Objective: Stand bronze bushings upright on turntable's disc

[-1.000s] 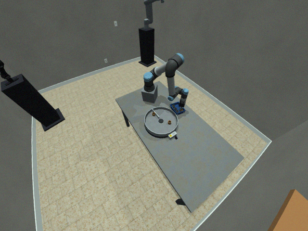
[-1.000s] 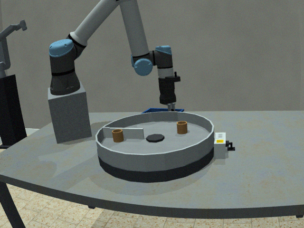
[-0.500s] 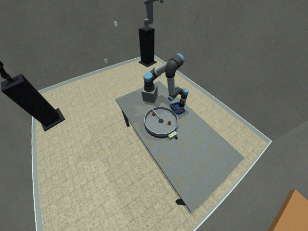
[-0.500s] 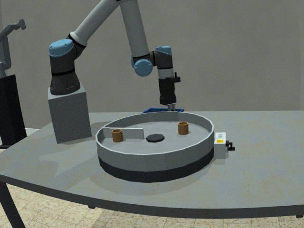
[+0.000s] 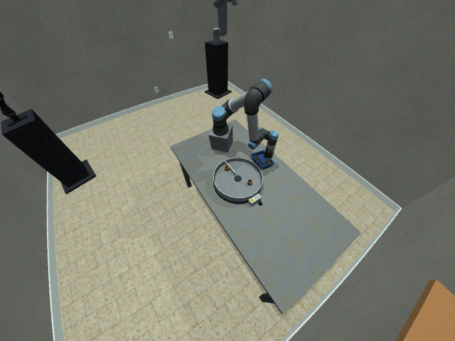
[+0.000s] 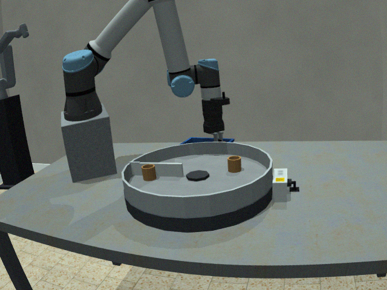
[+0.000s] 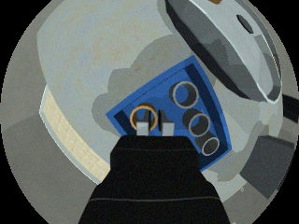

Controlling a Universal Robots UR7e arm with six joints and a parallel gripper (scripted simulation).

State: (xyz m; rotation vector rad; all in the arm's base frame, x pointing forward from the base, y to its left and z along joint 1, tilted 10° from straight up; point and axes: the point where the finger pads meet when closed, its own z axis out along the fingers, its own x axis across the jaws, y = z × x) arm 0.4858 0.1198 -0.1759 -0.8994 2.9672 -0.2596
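Right now the blue crate is 5 cm behind my hand and 2 cm below it. Also, from my hand: turntable disc: 35 cm to the right, 6 cm behind, 1 cm above.
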